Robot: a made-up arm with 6 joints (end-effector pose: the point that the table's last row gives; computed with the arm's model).
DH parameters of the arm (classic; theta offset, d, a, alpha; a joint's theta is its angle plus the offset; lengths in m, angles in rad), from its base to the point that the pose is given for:
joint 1: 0 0.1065 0 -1.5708
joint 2: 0.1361 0 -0.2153 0
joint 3: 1.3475 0 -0.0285 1.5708
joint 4: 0 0.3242 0 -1.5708
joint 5: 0 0 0.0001 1.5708
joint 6: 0 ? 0 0
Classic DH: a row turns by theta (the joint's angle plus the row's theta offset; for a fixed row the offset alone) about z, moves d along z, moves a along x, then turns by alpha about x.
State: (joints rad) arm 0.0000 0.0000 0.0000 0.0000 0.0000 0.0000
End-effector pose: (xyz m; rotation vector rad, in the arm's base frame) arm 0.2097 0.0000 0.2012 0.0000 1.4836 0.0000
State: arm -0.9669 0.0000 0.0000 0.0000 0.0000 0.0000
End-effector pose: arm 0.1191 -0.1726 0.2012 0.7127 1.3575 -0.7777
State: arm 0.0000 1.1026 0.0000 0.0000 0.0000 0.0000
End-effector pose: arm 0.1791 0.0000 -0.0379 0.0000 2.5862 0.0000
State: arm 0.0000 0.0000 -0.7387 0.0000 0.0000 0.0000
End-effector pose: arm 0.0553 0.0000 0.4689 0.0000 0.7449 0.0000
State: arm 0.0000 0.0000 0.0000 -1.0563 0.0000 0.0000
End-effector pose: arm 0.2097 -0.0001 0.2012 -0.7776 1.3328 -0.8485
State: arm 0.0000 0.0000 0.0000 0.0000 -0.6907 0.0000
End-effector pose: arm 0.1806 0.0000 0.2645 0.0000 0.7929 0.0000
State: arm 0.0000 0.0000 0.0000 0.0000 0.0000 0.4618
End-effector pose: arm 0.2097 0.0000 0.2012 0.3421 1.4551 0.3733
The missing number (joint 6, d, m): 0.1029
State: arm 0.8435 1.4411 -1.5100 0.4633 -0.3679 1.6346
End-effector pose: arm 0.2829 0.2930 0.4479 1.0187 1.0993 2.4410
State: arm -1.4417 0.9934 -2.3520 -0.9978 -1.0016 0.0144
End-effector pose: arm 0.0568 0.1279 0.6874 -1.1439 -0.2821 -2.1546
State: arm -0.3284 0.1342 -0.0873 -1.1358 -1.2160 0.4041
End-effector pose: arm 0.1697 0.0346 0.2476 -0.9424 0.6608 -0.1566
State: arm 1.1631 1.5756 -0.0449 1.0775 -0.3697 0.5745
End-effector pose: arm 0.0812 0.1057 -0.0913 0.6939 2.6620 0.3416
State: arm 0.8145 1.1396 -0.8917 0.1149 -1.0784 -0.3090
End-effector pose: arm 0.2302 0.2289 0.3698 -0.2527 0.6205 0.5060
